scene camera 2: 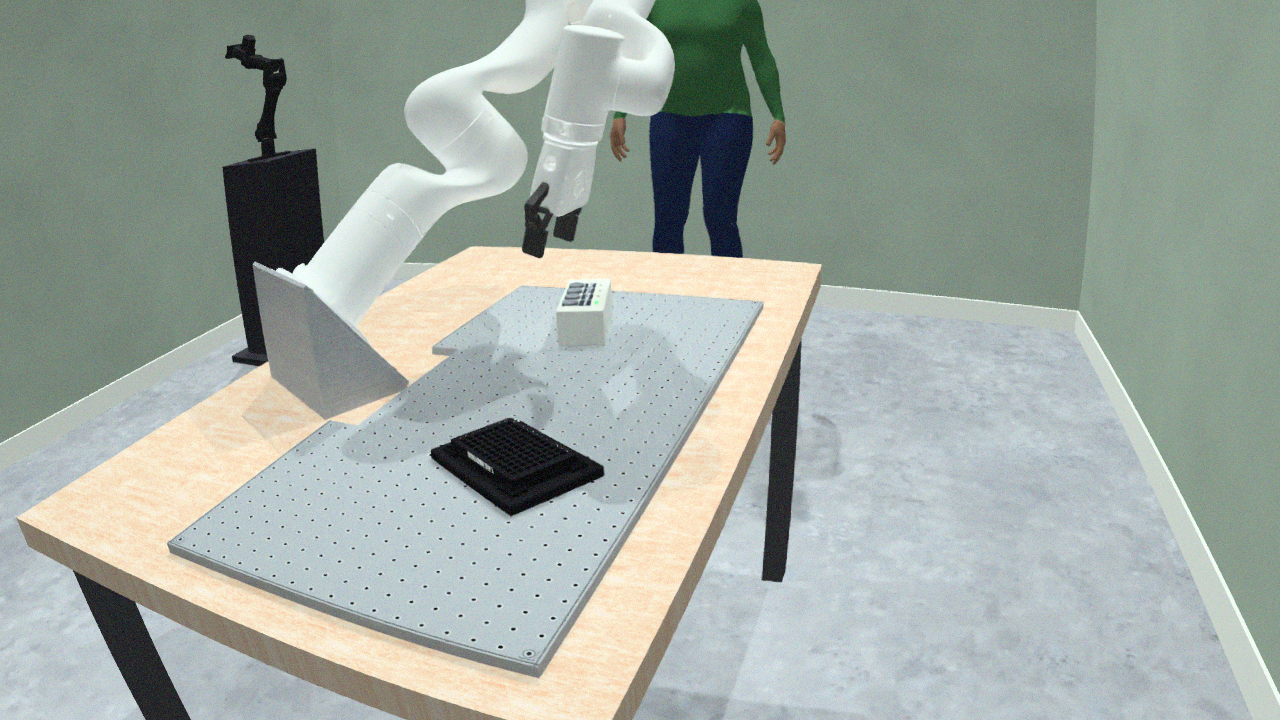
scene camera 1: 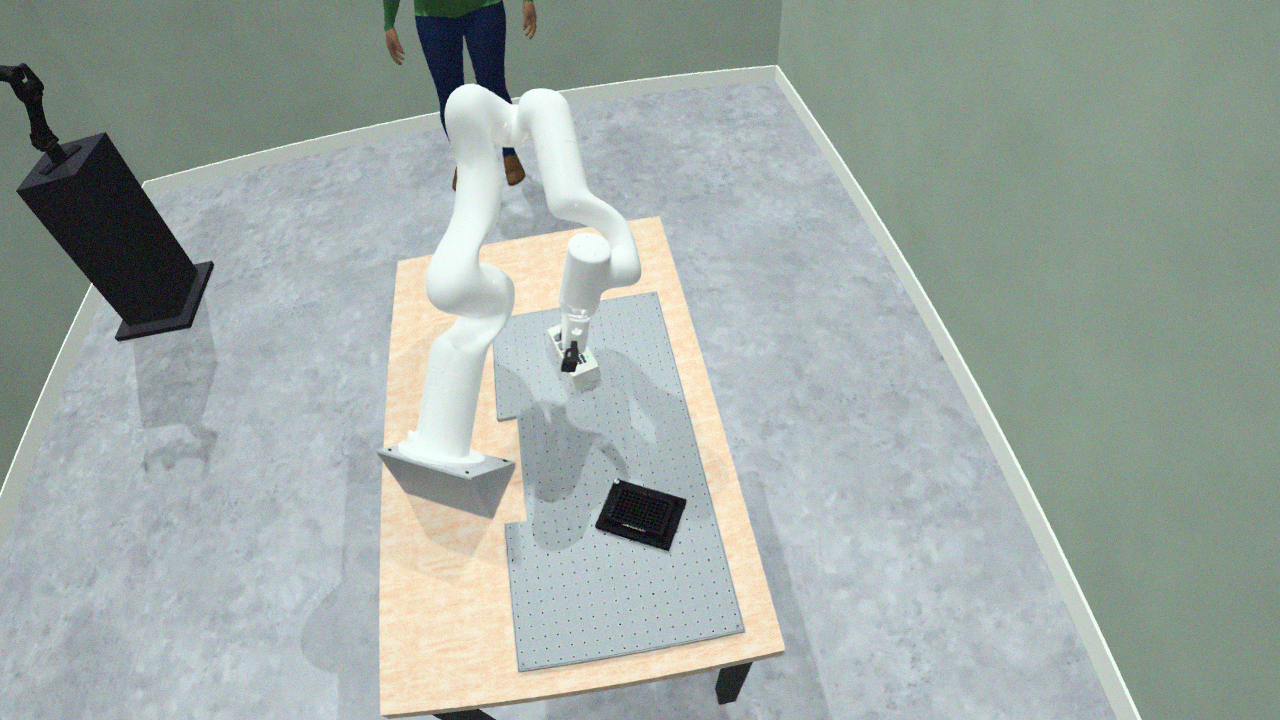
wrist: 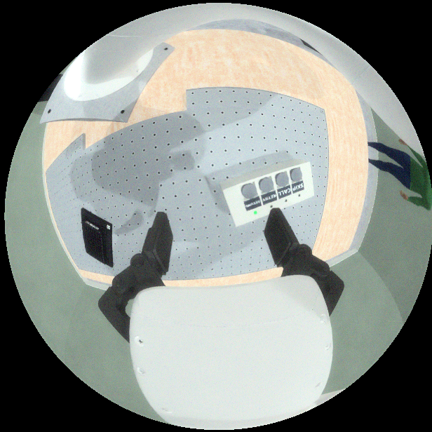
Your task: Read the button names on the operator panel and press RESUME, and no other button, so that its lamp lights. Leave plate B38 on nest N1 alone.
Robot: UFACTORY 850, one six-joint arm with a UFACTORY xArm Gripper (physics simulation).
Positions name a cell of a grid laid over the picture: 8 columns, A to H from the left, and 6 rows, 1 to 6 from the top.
Note:
In view: my gripper (scene camera 2: D3), a black plate B38 (scene camera 2: D4), a white operator panel (scene camera 2: D3) and a black nest (scene camera 2: D5).
The black plate B38 shows as well in the wrist view (wrist: B4). My gripper also shows in scene camera 1 (scene camera 1: D3) and in the wrist view (wrist: E4). The white operator panel shows as well in scene camera 1 (scene camera 1: D4) and in the wrist view (wrist: E3).

